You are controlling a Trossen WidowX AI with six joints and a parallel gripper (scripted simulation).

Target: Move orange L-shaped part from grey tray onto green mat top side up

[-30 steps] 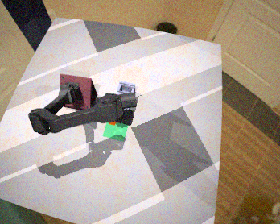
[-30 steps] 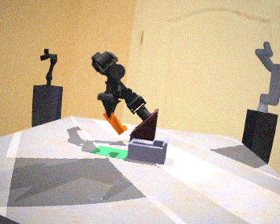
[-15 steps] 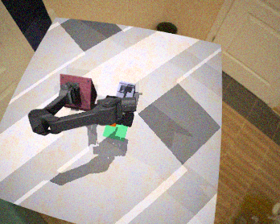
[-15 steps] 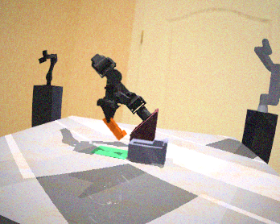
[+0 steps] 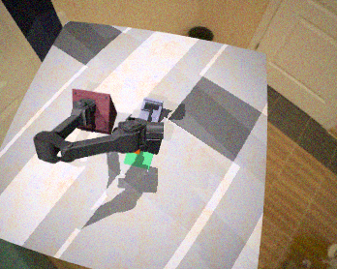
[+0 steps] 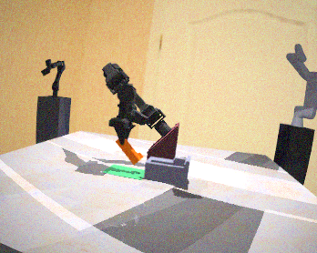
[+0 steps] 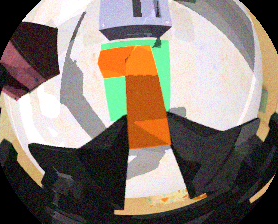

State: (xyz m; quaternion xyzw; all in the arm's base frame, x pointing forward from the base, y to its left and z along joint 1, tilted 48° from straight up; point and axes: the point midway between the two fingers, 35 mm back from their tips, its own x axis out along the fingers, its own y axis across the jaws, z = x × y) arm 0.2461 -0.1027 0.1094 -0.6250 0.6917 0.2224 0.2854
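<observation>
The green mat is 2 cm to the left of my gripper tip and 12 cm below it. Also, from my gripper tip: orange L-shaped part (1 cm behind, 3 cm to the left, 3 cm below).
</observation>
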